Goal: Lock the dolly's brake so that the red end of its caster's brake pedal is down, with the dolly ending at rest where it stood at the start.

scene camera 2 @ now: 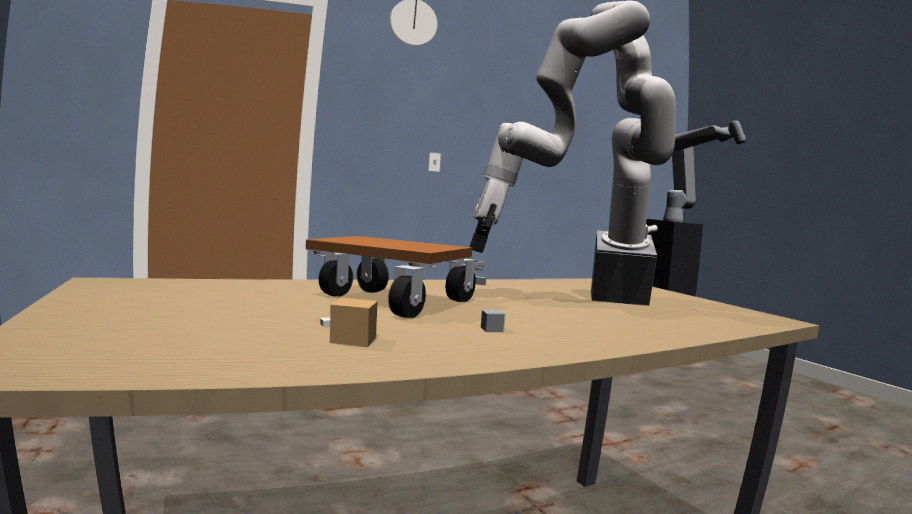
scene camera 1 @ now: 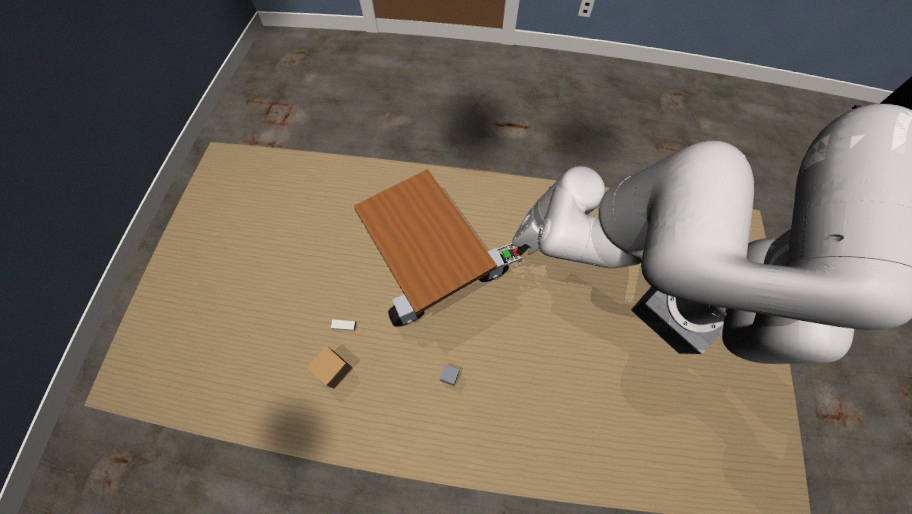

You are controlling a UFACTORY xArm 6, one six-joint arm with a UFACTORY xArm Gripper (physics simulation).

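Places are measured from the arm's base along level axes (x left, y ahead, z down), in centimetres.
Pixels of known places: gripper, fingertip midpoint: (scene camera 2: 475, 250) (scene camera 1: 519, 243); arm's base, link origin: (scene camera 2: 625, 241).
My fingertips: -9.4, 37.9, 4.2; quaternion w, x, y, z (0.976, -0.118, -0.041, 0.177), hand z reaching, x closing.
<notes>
For each thing: its top centre in the pictures, then the offset to it from my fingertips, as dx, dy, dz. "*": a spot on its surface instead. Level surfaces: height alone.
- dolly, surface spot: (scene camera 2: 387, 245) * +6.9, +23.6, -1.4
- caster with the brake, surface spot: (scene camera 2: 460, 283) (scene camera 1: 484, 277) * +6.9, +6.6, +6.5
- pedal's green end, surface spot: (scene camera 1: 506, 254) * +2.5, +2.4, +1.6
- table, surface height: dz +11.1
- orange-brown block, top centre: (scene camera 2: 354, 302) (scene camera 1: 326, 365) +33.2, +36.7, +5.1
- small grey cube, top centre: (scene camera 2: 493, 311) (scene camera 1: 449, 374) +29.9, +10.7, +7.8
- white bar, top centre: (scene camera 2: 336, 318) (scene camera 1: 343, 324) +22.9, +37.2, +10.0
The dolly (scene camera 1: 424, 239) (scene camera 2: 387, 245) has an orange-brown wooden deck and stands upright on black caster wheels. The caster with the brake (scene camera 1: 494, 273) (scene camera 2: 460, 283) is at its corner nearest the robot base. In scene camera 1, the pedal's green end (scene camera 1: 506, 254) lies by the deck corner and its red end (scene camera 1: 515, 251) lies farther out, partly behind the fingertips. The pedal's tilt is too small to tell. My gripper (scene camera 1: 523, 249) (scene camera 2: 478, 246) is shut and empty, pointing steeply down. Its tips are just above the outer side of the pedal; contact cannot be told.
On the table (scene camera 1: 255, 268) (scene camera 2: 191, 344) are an orange-brown block (scene camera 1: 327, 365) (scene camera 2: 352, 323), a small grey cube (scene camera 1: 449, 374) (scene camera 2: 492, 321) and a white bar (scene camera 1: 343, 325) (scene camera 2: 325, 321). The robot's dark base block (scene camera 1: 664, 325) (scene camera 2: 622, 271) stands to the right of the dolly.
</notes>
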